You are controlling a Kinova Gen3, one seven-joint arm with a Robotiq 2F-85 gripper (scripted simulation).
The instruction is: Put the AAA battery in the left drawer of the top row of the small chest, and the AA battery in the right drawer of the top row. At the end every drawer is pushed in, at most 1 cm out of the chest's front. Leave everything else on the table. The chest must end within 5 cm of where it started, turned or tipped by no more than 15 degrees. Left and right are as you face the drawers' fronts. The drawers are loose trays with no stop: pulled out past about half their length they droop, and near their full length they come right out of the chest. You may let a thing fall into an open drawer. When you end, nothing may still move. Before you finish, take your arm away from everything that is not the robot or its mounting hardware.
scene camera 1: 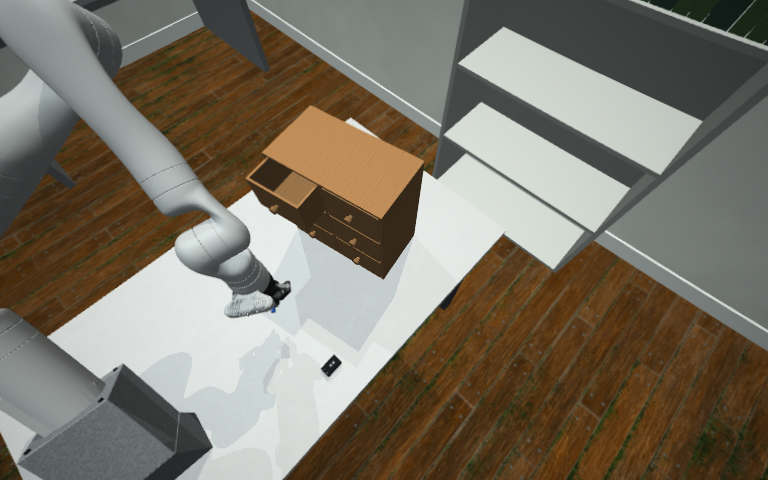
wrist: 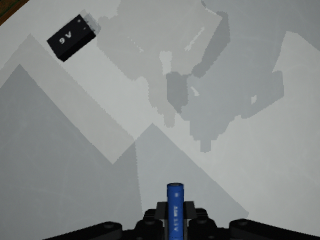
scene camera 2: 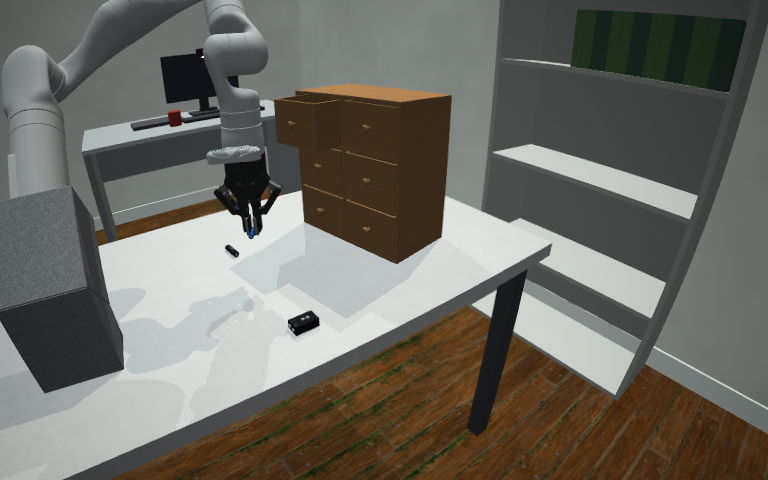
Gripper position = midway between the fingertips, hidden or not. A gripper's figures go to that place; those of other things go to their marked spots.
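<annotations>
I see that my gripper (wrist: 175,215) is 0.17 m from the lens. There is a black box (wrist: 74,35) as well, and the box is 0.28 m from the lens.
</annotations>
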